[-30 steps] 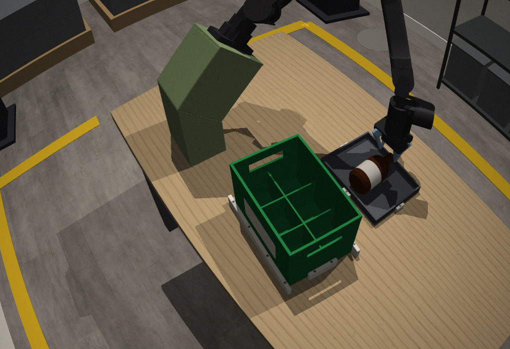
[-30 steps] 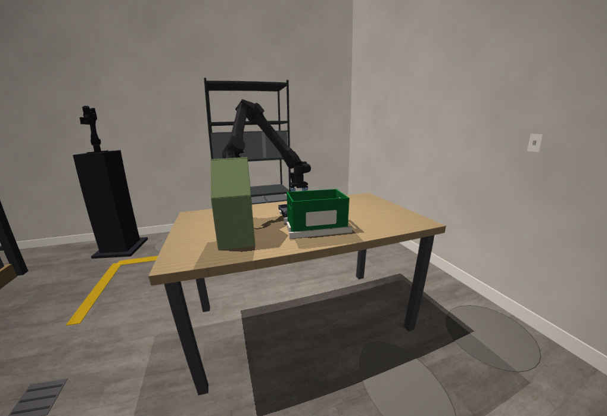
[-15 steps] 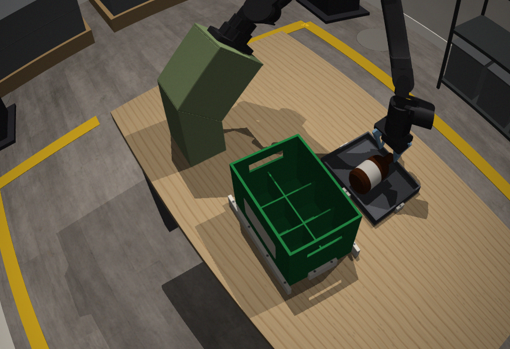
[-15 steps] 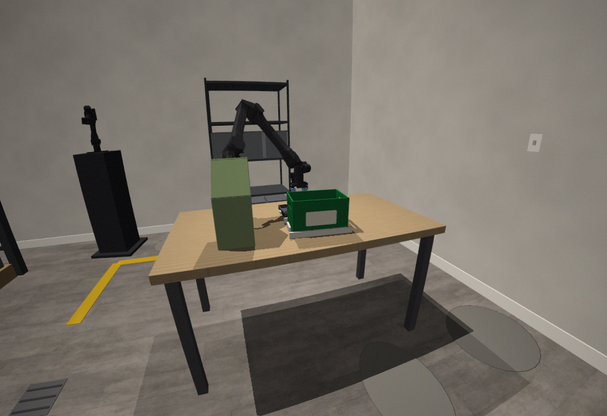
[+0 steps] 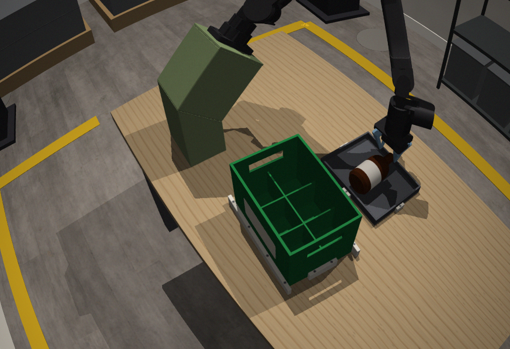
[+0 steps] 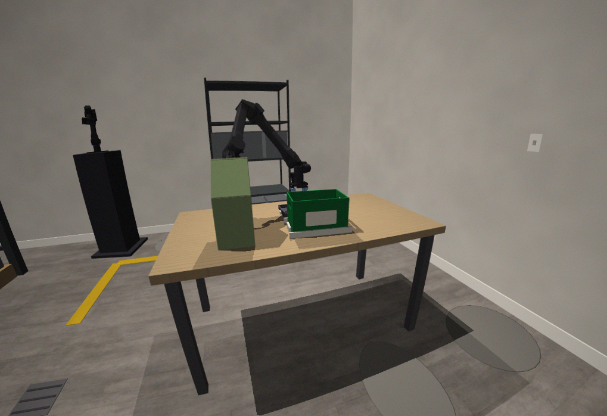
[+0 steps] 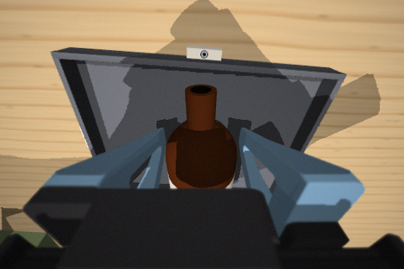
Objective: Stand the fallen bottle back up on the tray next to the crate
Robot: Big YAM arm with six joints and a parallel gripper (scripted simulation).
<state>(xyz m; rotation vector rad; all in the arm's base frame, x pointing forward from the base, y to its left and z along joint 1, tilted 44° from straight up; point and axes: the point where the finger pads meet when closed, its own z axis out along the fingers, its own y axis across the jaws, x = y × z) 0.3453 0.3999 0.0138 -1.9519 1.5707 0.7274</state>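
Right now my hand is 1 cm short of the brown bottle, 5 cm to the left of it and 4 cm above it. From my hand the other things lie so: dark grey tray 5 cm to the right, 7 cm below; then green crate 4 cm ahead, 33 cm to the right, 1 cm above.
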